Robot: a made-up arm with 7 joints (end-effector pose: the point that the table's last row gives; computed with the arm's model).
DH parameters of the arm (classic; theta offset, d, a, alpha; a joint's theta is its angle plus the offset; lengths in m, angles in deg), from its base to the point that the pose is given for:
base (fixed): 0 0.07 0 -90
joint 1: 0 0.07 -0.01 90
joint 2: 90 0.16 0.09 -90
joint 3: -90 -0.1 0.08 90
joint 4: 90 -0.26 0.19 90
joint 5: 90 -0.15 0.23 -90
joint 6: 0 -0.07 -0.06 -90
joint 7: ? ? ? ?
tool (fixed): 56.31 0.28 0 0
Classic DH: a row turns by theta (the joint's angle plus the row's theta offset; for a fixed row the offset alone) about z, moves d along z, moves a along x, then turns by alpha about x.
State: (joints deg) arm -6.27 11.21 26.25 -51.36 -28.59 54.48 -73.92
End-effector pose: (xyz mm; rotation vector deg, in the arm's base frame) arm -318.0 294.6 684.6 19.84 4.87 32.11
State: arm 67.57 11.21 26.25 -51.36 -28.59 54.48 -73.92
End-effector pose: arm 501.8 294.6 546.4 37.98 75.83 14.86
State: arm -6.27 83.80 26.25 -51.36 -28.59 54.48 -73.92
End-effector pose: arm -364.6 -90.8 679.4 6.79 20.02 102.51
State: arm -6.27 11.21 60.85 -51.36 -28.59 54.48 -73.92
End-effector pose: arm -344.9 534.5 494.2 -14.67 6.90 26.71
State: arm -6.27 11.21 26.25 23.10 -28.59 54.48 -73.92
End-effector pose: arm -408.3 -4.5 135.4 6.27 -56.94 73.80
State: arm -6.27 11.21 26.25 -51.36 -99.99 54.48 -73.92
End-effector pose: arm -440.2 775.8 488.7 -31.69 -18.50 -11.73
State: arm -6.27 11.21 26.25 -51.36 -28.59 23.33 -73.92
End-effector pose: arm -234.7 414.6 643.4 2.65 31.12 36.82
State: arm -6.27 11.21 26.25 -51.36 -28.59 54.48 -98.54
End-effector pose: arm -324.8 265.7 676.6 21.00 0.54 56.46
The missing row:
joint 7: -33.69 0 -0.0721 180
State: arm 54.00 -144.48 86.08 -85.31 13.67 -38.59 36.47
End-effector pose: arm 31.6 -336.4 -154.8 4.75 -93.04 59.28
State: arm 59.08 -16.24 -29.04 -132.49 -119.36 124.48 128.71
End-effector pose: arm 1061.5 151.9 297.2 76.52 17.07 124.12
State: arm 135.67 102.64 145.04 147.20 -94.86 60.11 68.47
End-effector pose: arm 9.3 689.0 -255.0 -128.00 -80.93 -36.34
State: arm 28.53 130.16 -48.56 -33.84 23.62 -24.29 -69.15
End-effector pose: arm 303.7 35.9 438.3 -50.02 -14.20 -105.96
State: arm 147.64 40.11 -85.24 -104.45 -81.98 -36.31 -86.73
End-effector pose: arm 67.2 70.7 -561.0 -88.22 -24.44 -26.07
